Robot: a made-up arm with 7 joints. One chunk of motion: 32 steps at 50 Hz.
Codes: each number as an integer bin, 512 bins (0 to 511) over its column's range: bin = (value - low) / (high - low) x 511, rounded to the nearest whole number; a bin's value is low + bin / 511 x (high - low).
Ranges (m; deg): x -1.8..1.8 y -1.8..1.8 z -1.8..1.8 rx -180..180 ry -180..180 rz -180..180
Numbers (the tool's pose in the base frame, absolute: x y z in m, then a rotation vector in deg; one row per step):
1: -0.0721 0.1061 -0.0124 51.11 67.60 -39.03
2: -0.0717 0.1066 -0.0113 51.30 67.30 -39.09
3: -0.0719 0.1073 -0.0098 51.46 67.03 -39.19
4: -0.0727 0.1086 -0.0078 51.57 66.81 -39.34
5: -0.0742 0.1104 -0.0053 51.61 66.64 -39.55
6: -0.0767 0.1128 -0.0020 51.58 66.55 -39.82
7: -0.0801 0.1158 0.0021 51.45 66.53 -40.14
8: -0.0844 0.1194 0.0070 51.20 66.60 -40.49
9: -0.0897 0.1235 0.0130 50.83 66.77 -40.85
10: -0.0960 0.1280 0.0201 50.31 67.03 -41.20
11: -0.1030 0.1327 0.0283 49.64 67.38 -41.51
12: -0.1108 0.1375 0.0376 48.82 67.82 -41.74
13: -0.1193 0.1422 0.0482 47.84 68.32 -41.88
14: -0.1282 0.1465 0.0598 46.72 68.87 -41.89
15: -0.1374 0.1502 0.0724 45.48 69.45 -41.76
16: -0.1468 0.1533 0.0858 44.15 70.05 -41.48
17: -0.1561 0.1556 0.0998 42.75 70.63 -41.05
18: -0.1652 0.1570 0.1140 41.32 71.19 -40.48
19: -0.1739 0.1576 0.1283 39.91 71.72 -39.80
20: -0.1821 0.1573 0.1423 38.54 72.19 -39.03
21: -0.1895 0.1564 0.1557 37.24 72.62 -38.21
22: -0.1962 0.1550 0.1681 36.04 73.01 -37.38
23: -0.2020 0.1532 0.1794 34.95 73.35 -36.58
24: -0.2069 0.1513 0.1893 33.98 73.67 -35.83
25: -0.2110 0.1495 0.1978 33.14 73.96 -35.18
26: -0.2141 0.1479 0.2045 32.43 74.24 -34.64
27: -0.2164 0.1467 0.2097 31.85 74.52 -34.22
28: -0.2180 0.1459 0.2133 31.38 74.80 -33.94
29: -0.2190 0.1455 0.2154 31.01 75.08 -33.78
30: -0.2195 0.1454 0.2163 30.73 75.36 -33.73
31: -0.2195 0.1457 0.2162 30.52 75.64 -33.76
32: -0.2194 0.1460 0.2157 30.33 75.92 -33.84
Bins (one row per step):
1: 245 271 254 328 351 200
2: 245 271 254 328 351 200
3: 245 271 254 329 351 200
4: 245 271 254 329 350 200
5: 245 271 255 329 350 199
6: 245 272 255 329 350 199
7: 244 272 256 329 350 199
8: 244 272 256 328 350 198
9: 243 273 257 328 350 198
10: 242 274 258 327 351 197
11: 241 274 260 326 351 197
12: 240 275 261 325 352 196
13: 239 276 262 323 352 196
14: 237 276 264 322 353 196
15: 236 277 266 320 354 196
16: 235 277 268 318 355 197
17: 233 278 270 316 356 197
18: 232 278 272 314 357 198
19: 231 278 274 312 357 199
20: 230 278 276 310 358 200
21: 229 278 278 308 359 201
22: 228 278 279 307 359 202
23: 227 277 281 305 360 204
24: 226 277 282 304 360 205
25: 226 277 284 303 360 206
26: 225 276 285 302 361 206
27: 225 276 285 301 361 207
28: 225 276 286 300 362 207
29: 224 276 286 300 362 208
30: 224 276 286 299 362 208
31: 224 276 286 299 363 208
32: 224 276 286 299 363 207

